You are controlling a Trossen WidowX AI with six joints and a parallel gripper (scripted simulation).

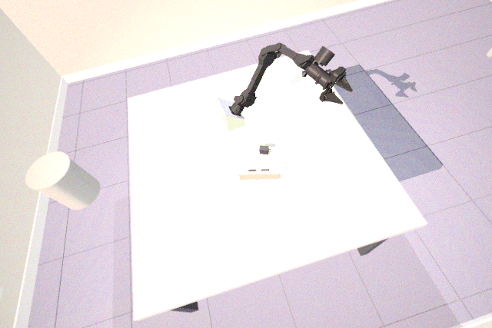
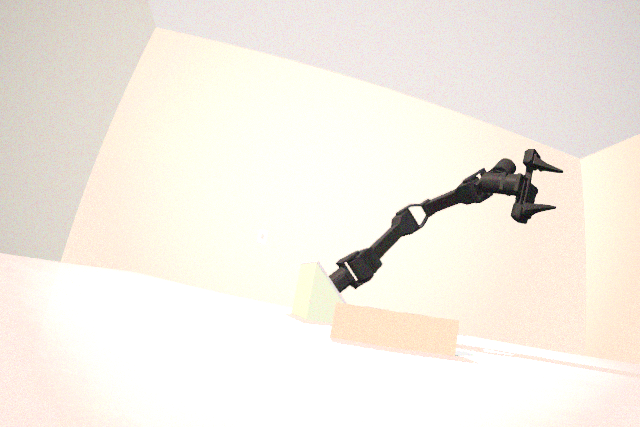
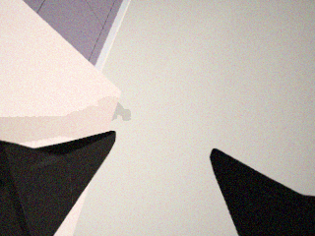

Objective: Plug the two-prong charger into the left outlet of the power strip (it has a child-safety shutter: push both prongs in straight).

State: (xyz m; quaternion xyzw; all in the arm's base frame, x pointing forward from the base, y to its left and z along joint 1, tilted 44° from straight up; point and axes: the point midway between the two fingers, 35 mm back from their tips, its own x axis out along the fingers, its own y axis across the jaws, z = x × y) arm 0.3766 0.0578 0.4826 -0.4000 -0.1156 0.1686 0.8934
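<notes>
My gripper tip is 360 mm above the two-prong charger, 320 mm to the left of it and 130 mm past it.
</notes>
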